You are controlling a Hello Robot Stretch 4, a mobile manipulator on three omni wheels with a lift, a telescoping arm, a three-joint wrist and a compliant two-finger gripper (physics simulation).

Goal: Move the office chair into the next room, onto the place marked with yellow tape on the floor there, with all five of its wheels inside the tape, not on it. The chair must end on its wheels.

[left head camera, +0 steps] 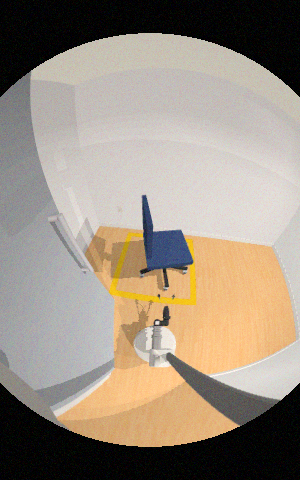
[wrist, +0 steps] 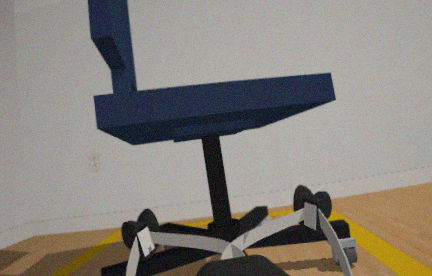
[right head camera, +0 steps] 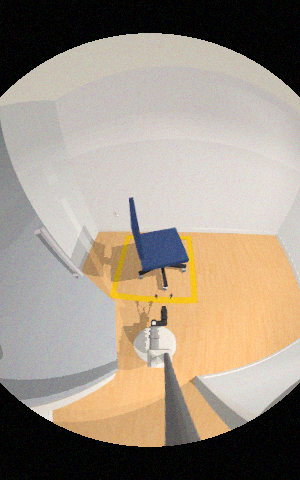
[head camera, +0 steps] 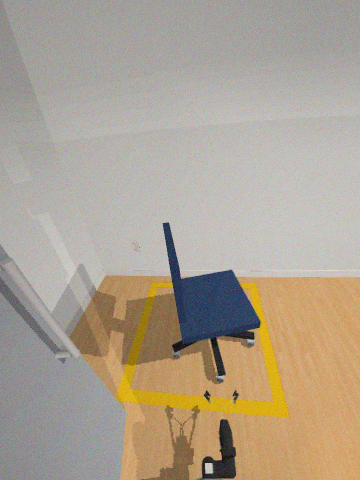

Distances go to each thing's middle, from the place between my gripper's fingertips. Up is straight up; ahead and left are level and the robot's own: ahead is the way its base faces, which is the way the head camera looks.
The blue chair seat [head camera: 212,305] is 48 cm ahead of my hand, 1 cm to the left of it and 41 cm above it.
